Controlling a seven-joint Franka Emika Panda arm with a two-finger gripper.
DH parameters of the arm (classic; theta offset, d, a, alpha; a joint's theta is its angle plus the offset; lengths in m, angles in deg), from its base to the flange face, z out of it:
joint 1: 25.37 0.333 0 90
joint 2: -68.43 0 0 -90
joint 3: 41.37 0.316 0.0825 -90
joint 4: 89.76 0 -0.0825 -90
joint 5: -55.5 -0.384 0 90
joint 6: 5.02 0 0.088 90
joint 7: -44.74 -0.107 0 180
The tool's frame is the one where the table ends.
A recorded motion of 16 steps. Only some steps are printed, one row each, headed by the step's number.
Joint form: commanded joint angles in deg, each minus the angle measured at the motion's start. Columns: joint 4, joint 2, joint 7, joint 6, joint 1, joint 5, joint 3.
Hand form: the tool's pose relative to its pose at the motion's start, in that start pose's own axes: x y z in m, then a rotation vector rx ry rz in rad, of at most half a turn. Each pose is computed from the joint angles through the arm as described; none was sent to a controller.
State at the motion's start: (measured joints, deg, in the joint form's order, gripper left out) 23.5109 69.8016 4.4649 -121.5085 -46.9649 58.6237 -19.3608
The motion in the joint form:
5: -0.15 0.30 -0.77 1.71 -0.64 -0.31 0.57
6: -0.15 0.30 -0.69 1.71 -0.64 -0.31 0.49
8: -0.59 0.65 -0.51 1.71 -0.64 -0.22 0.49
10: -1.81 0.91 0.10 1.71 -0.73 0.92 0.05
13: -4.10 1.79 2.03 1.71 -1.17 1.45 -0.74
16: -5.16 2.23 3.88 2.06 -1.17 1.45 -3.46
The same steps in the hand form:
5: -0.0023 0.0023 -0.0013 -0.0129 -0.0187 0.0172
6: -0.0018 0.0029 -0.0013 -0.0130 -0.0187 0.0172
8: -0.0010 0.0023 -0.0081 -0.0074 -0.0060 0.0139
10: 0.0059 0.0053 -0.0203 -0.0074 0.0264 0.0054
13: 0.0176 0.0125 -0.0471 0.0116 0.0781 -0.0081
16: 0.0341 0.0341 -0.0588 0.0153 0.0957 0.0083

